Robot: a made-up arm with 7 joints. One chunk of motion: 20 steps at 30 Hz.
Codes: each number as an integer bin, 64 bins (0 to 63) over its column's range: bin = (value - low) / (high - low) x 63, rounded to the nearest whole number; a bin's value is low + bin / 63 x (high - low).
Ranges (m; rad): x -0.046..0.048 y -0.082..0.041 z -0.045..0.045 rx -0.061..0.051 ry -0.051..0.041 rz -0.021..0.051
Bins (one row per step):
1: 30 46 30 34 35 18
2: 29 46 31 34 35 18
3: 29 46 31 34 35 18
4: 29 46 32 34 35 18
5: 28 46 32 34 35 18
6: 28 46 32 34 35 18
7: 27 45 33 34 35 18
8: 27 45 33 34 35 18
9: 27 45 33 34 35 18
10: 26 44 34 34 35 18
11: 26 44 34 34 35 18
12: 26 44 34 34 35 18
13: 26 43 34 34 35 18
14: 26 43 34 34 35 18
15: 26 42 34 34 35 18
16: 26 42 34 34 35 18
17: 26 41 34 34 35 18
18: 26 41 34 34 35 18
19: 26 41 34 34 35 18
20: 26 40 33 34 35 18
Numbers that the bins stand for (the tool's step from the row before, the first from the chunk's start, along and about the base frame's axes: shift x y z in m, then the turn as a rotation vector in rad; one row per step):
1: -0.00124 0.00781 -0.00214 -0.00056 0.00011 -0.00043
2: -0.00273 0.00781 -0.00071 -0.00056 0.00011 -0.00043
3: -0.00273 0.00781 -0.00071 -0.00056 0.00011 -0.00043
4: -0.00273 0.00781 0.00071 -0.00056 0.00011 -0.00043
5: -0.00422 0.00781 0.00071 -0.00056 0.00011 -0.00043
6: -0.00422 0.00781 0.00071 -0.00056 0.00011 -0.00043
7: -0.00571 0.00586 0.00214 -0.00056 0.00011 -0.00043
8: -0.00571 0.00586 0.00214 -0.00056 0.00011 -0.00043
9: -0.00571 0.00586 0.00214 -0.00056 0.00011 -0.00043
10: -0.00721 0.00390 0.00357 -0.00056 0.00011 -0.00043
11: -0.00721 0.00390 0.00357 -0.00056 0.00011 -0.00043
12: -0.00721 0.00390 0.00357 -0.00056 0.00011 -0.00043
13: -0.00721 0.00195 0.00357 -0.00056 0.00011 -0.00043
14: -0.00721 0.00195 0.00357 -0.00056 0.00011 -0.00043
15: -0.00721 0.00000 0.00357 -0.00056 0.00011 -0.00043
16: -0.00721 0.00000 0.00357 -0.00056 0.00011 -0.00043
17: -0.00721 -0.00195 0.00357 -0.00056 0.00011 -0.00043
18: -0.00721 -0.00195 0.00357 -0.00056 0.00011 -0.00043
19: -0.00721 -0.00195 0.00357 -0.00056 0.00011 -0.00043
20: -0.00721 -0.00390 0.00214 -0.00056 0.00011 -0.00043

